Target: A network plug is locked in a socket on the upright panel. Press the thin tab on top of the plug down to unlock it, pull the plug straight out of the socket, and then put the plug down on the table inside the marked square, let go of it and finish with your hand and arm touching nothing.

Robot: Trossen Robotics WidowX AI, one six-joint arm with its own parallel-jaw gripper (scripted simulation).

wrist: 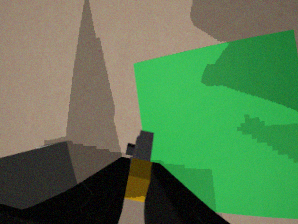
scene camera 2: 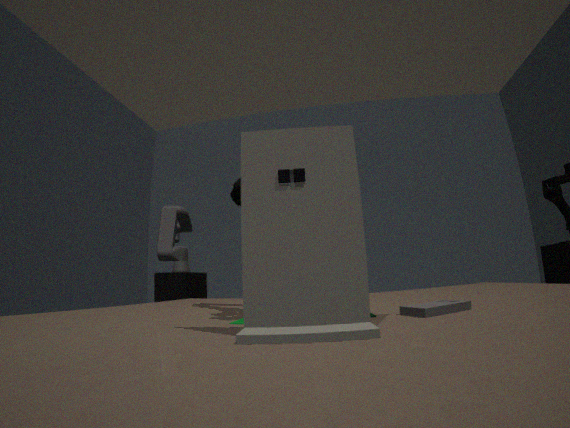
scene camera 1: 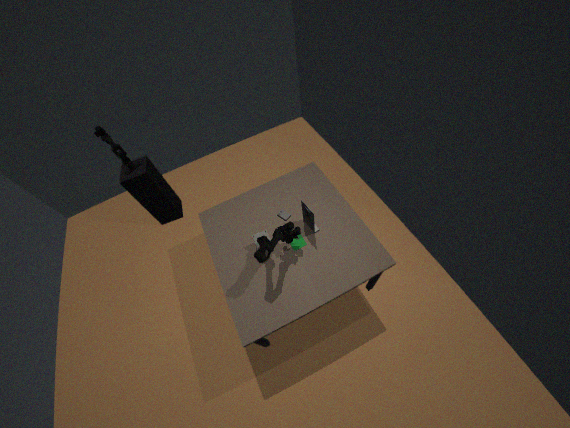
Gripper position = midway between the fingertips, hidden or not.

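A network plug (wrist: 140, 170) is in sight, though scene camera 2 does not show the plug, hidden as it is there by an upright panel. I also see a small flat grey slab (scene camera 2: 434, 308), and in the wrist view that slab is out of frame. There is a green marked square (wrist: 216, 112) as well, and there is my gripper (wrist: 138, 170).
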